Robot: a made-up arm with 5 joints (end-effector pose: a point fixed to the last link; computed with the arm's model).
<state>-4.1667 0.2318 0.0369 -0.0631 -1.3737</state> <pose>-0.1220 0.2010 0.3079 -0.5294 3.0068 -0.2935</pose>
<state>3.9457 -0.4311 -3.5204 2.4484 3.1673</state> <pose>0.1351 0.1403 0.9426 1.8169 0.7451 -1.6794</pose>
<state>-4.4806 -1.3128 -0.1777 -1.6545 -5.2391</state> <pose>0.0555 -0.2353 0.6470 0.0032 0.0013 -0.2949</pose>
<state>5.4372 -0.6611 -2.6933 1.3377 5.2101</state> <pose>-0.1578 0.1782 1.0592 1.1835 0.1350 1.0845</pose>
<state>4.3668 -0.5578 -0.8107 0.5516 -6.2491</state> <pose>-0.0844 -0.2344 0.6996 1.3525 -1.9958 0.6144</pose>
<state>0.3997 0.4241 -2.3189 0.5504 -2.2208</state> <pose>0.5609 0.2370 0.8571 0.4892 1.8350 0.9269</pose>
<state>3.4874 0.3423 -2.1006 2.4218 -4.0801</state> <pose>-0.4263 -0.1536 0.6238 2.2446 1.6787 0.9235</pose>
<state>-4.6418 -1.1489 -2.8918 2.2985 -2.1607</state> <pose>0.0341 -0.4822 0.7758 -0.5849 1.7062 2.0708</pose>
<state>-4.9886 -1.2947 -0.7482 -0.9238 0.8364</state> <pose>-0.0740 -0.2609 0.7955 -0.1778 -0.0415 -1.0079</pose>
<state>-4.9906 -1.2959 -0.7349 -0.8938 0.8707</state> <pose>-0.0724 -0.2535 0.7956 -0.2209 -0.0473 -0.9743</pose>
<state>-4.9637 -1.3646 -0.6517 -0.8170 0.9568</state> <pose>-0.0648 -0.2525 0.7708 -0.3128 -0.0574 -0.8583</pose>
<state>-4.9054 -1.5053 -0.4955 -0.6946 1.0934</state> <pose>-0.0493 -0.2524 0.7153 -0.4500 -0.0644 -0.6591</pose>
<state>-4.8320 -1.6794 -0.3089 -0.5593 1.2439</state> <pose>-0.0292 -0.2431 0.6408 -0.5956 -0.0620 -0.4332</pose>
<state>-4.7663 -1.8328 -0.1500 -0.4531 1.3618</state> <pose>-0.0122 -0.2263 0.5727 -0.7055 -0.0548 -0.2519</pose>
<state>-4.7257 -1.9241 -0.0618 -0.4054 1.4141</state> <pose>-0.0029 -0.2153 0.5332 -0.7492 -0.0538 -0.1620</pose>
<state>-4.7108 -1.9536 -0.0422 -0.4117 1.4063</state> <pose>0.0003 -0.2170 0.5226 -0.7323 -0.0610 -0.1555</pose>
